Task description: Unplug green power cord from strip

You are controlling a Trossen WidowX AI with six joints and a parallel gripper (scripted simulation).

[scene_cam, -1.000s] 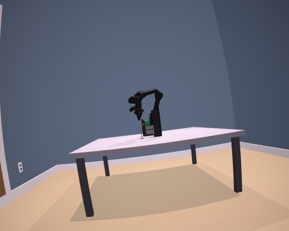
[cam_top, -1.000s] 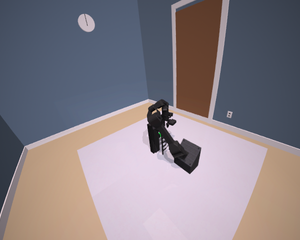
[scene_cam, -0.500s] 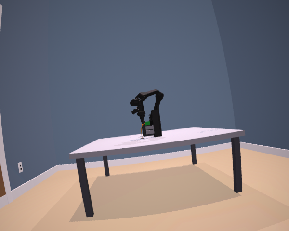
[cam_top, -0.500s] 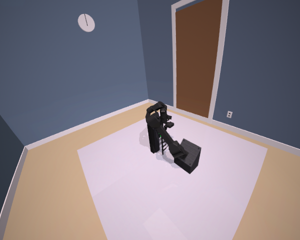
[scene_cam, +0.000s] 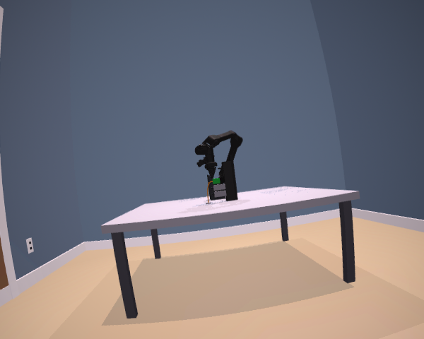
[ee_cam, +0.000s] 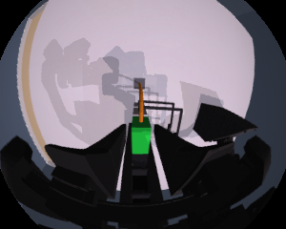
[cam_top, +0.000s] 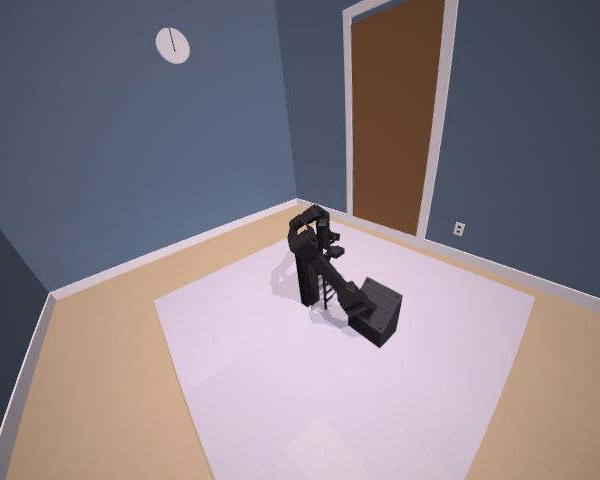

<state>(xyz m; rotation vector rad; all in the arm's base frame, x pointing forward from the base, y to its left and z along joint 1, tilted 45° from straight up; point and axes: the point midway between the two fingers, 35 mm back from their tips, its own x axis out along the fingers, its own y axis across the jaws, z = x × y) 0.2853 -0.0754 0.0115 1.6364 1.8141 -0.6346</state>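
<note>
Now: gripper tip 10 mm past the green plug, 40 mm to the right of it and 10 mm above it. The rest, counted from my gripper tip: black power strip 10 mm behind, 110 mm to the left, 30 mm below.
</note>
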